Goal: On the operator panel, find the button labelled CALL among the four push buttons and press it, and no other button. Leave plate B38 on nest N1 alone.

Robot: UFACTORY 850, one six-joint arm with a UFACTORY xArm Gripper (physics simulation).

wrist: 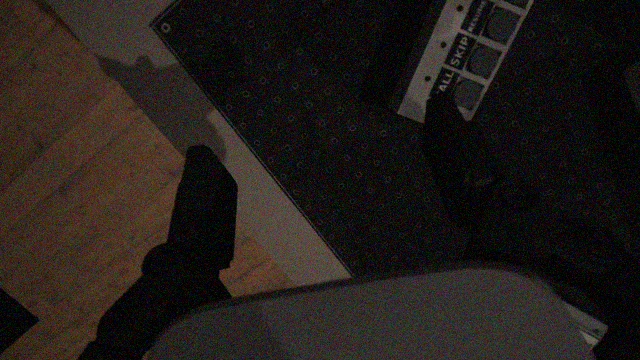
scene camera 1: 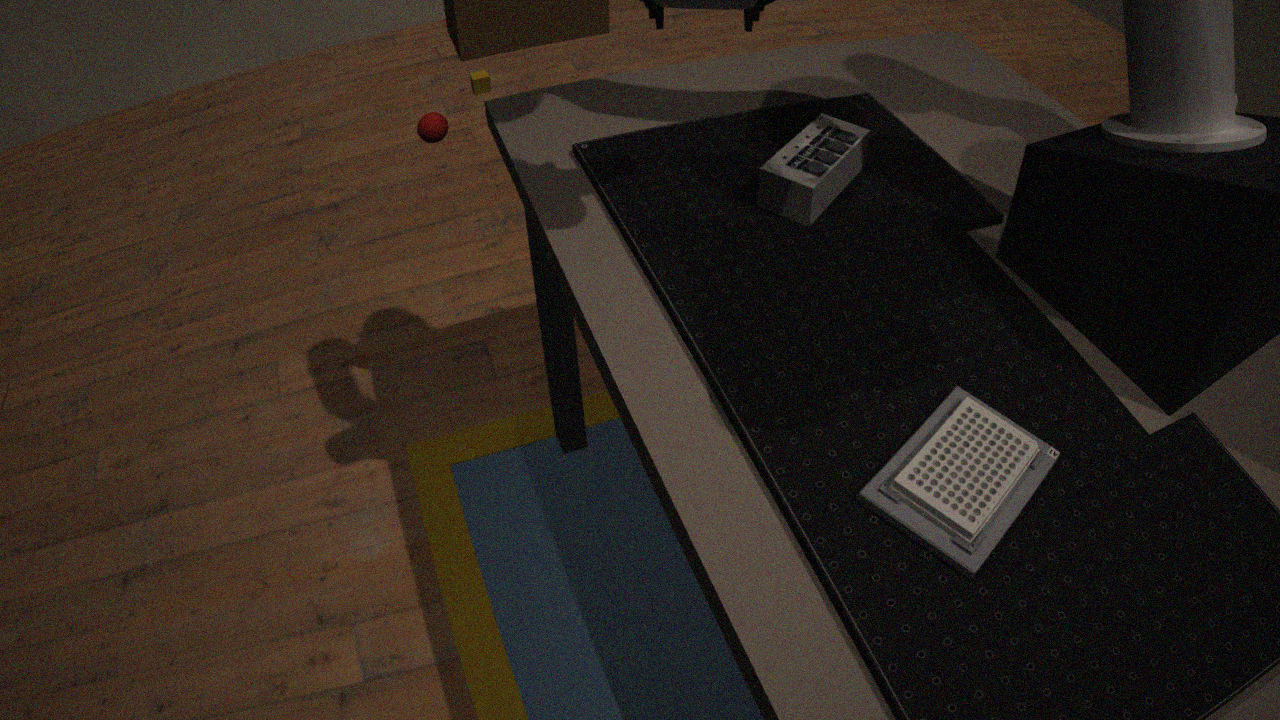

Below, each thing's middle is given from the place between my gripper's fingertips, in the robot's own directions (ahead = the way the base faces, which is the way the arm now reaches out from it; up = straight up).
Now: the operator panel (scene camera 1: 784,188) 20 cm below my hand and 14 cm behind it. Round my hand: nest N1 (scene camera 1: 902,516) (45 cm to the left, 22 cm below, 13 cm behind); then plate B38 (scene camera 1: 958,480) (45 cm to the left, 21 cm below, 13 cm behind).
